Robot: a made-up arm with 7 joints. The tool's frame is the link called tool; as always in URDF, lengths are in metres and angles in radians. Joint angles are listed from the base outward.
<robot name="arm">
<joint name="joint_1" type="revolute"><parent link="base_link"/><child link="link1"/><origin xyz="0 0 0.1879" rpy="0 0 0"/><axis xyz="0 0 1"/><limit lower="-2.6" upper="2.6"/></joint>
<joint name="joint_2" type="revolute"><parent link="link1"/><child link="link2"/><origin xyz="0.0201 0.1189 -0.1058" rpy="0 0 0"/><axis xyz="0 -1 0"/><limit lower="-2.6" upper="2.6"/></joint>
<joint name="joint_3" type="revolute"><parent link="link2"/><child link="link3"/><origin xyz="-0.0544 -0.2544 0.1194" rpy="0 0 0"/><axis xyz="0 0 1"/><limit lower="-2.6" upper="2.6"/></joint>
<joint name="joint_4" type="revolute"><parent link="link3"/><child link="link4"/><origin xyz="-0.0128 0.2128 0.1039" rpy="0 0 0"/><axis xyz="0 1 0"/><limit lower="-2.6" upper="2.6"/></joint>
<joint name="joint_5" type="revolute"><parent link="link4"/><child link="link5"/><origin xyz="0.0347 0.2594 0.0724" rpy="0 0 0"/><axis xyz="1 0 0"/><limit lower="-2.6" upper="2.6"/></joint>
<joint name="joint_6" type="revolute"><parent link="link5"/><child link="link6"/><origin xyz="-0.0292 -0.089 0.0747" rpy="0 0 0"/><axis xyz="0 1 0"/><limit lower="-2.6" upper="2.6"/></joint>
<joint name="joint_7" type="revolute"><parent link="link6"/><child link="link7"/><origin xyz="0.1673 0.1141 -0.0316" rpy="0 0 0"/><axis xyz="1 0 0"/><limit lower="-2.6" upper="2.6"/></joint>
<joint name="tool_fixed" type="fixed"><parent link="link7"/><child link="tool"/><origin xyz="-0.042 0.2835 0.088" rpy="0 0 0"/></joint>
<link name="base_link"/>
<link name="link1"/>
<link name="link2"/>
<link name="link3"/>
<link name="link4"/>
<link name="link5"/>
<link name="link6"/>
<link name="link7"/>
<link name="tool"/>
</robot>
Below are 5 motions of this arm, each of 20 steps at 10 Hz.
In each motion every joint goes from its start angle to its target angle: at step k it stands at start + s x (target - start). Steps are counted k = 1, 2, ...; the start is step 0. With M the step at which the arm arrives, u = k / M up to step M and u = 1 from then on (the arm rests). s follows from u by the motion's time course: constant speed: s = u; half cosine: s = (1 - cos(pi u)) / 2; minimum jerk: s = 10 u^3 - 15 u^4 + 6 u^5.
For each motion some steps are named. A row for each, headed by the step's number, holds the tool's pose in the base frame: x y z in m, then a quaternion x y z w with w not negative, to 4 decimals.
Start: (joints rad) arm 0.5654 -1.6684 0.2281 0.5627 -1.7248 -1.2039 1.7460
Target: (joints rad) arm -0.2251 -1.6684 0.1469 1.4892 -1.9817 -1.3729 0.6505
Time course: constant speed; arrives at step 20
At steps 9, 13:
9: 0.3123 0.6256 0.3878 0.4699 0.7507 0.4517 0.1077
13: 0.4044 0.5330 0.4032 0.5514 0.6721 0.4799 0.1183

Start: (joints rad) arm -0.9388 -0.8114 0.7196 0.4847 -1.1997 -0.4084 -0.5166
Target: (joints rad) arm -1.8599 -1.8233 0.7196 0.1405 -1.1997 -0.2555 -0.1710
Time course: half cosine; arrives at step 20
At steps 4, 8, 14, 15, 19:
4: 0.1654 0.4222 0.4117 -0.3310 0.1807 0.2973 0.8772
8: 0.3103 0.2833 0.4817 -0.1745 0.2456 0.1909 0.9342
14: 0.4167 -0.0897 0.5277 0.1312 0.2833 -0.0171 0.9499
15: 0.4117 -0.1439 0.5250 0.1723 0.2803 -0.0440 0.9433
19: 0.3816 -0.2687 0.5104 0.2676 0.2659 -0.1050 0.9202

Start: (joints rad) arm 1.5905 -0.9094 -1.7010 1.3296 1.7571 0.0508 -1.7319
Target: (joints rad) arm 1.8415 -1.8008 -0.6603 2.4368 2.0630 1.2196 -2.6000
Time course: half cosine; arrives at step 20
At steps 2, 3, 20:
2: 0.3825 0.5394 -0.3348 -0.3037 0.5427 -0.2811 0.7309
3: 0.3483 0.5409 -0.3564 -0.3163 0.5602 -0.2633 0.7189
20: -0.3790 0.1726 -0.4379 -0.4403 0.8381 -0.1260 0.2964

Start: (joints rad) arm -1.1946 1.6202 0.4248 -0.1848 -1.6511 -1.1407 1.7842
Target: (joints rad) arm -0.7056 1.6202 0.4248 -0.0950 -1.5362 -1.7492 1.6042
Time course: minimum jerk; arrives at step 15
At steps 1, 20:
1: 0.3316 0.4714 -0.4778 -0.7064 -0.1405 0.1283 0.6818
20: -0.0239 0.4330 -0.5076 -0.7308 -0.1135 0.4652 0.4865

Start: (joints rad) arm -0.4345 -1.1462 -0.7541 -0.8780 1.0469 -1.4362 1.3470
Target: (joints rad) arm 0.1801 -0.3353 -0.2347 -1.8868 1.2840 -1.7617 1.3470
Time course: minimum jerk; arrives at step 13
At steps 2, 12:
2: 0.2131 0.2055 0.2378 0.2987 -0.7612 0.0507 0.5735
12: -0.0529 0.1889 0.0144 -0.4236 0.6545 -0.4842 0.3971

